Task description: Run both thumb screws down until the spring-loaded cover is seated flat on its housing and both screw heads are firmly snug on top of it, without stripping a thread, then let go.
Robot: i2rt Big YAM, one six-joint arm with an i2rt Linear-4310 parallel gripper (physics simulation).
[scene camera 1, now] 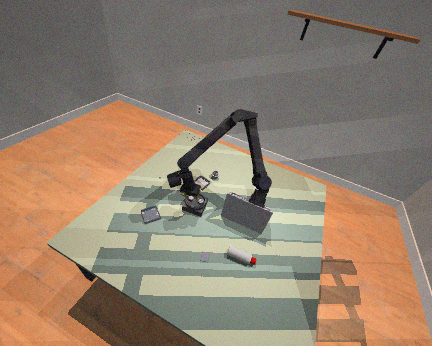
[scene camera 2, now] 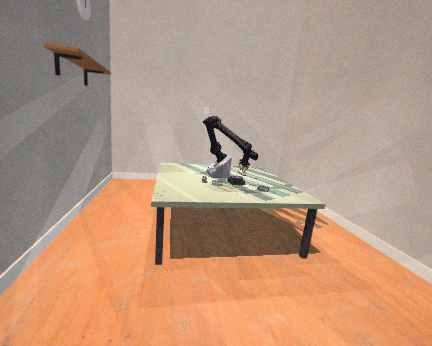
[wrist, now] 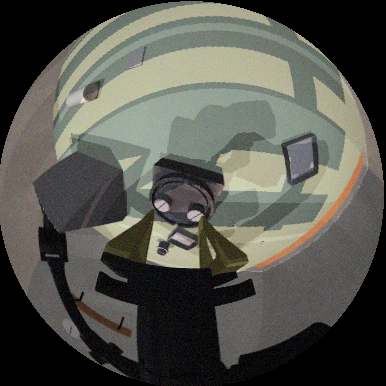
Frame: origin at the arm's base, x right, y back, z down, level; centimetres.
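Seen in the pictures: gripper, fingertip midpoint: [scene camera 1: 193,199] [scene camera 2: 241,171] [wrist: 176,215]; arm's base at its link origin: [scene camera 1: 255,204] [scene camera 2: 222,158] [wrist: 54,197].
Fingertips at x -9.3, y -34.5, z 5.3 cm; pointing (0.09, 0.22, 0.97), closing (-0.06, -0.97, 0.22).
Pixels of each thing's top centre, then the offset from my fingertips to it. "pt": a spot on its surface instead.
- dark square housing at its top centre: [wrist: 179,207] [scene camera 1: 195,200] [scene camera 2: 236,177] dx +4.3, dy +0.2, dz +5.6 cm
- round dark cover at its top centre: [wrist: 179,206] [scene camera 1: 195,200] dx +4.3, dy +0.2, dz +5.9 cm
- shallow tray at its top centre: [wrist: 305,161] [scene camera 1: 150,213] [scene camera 2: 263,187] dx -14.0, dy -19.6, dz +9.2 cm
- smaller tray at its top centre: [wrist: 182,242] [scene camera 1: 201,181] dx +24.1, dy -4.4, dz +9.2 cm
- small round part at its top centre: [wrist: 160,253] [scene camera 1: 215,172] dx +34.7, dy +1.8, dz +6.3 cm
- red-capped bottle at its top centre: [wrist: 71,97] [scene camera 1: 242,253] dx -15.4, dy +36.5, dz +6.2 cm
- flat square at a spot on its surface: [wrist: 136,58] [scene camera 1: 204,254] pt dx -22.3, dy +18.3, dz +10.9 cm
The dark square housing [scene camera 1: 194,210] [scene camera 2: 236,180] [wrist: 207,174] stands on the table, with a round dark cover [wrist: 181,190] inside a ring on top. Two pale slotted screw heads show on it: the left screw head [scene camera 1: 191,199] [wrist: 161,205] and the right screw head [scene camera 1: 201,202] [wrist: 195,215]. Whether the cover lies flat or the heads touch it cannot be told. My gripper [scene camera 2: 243,170] [wrist: 176,215] is open and empty above the housing, pointing down. In the wrist view its right fingertip overlaps the edge of the right screw head; the left fingertip is just beside the left head.
A shallow tray [scene camera 1: 150,215] [scene camera 2: 263,188] [wrist: 301,159] lies to one side. A smaller tray [scene camera 1: 202,182] [wrist: 183,238] and a small round part [scene camera 1: 215,175] [wrist: 162,247] lie behind the housing. A red-capped bottle [scene camera 1: 240,255] [wrist: 77,96], a flat square [scene camera 1: 205,256] [wrist: 136,58] and the grey base block [scene camera 1: 246,214] are nearby.
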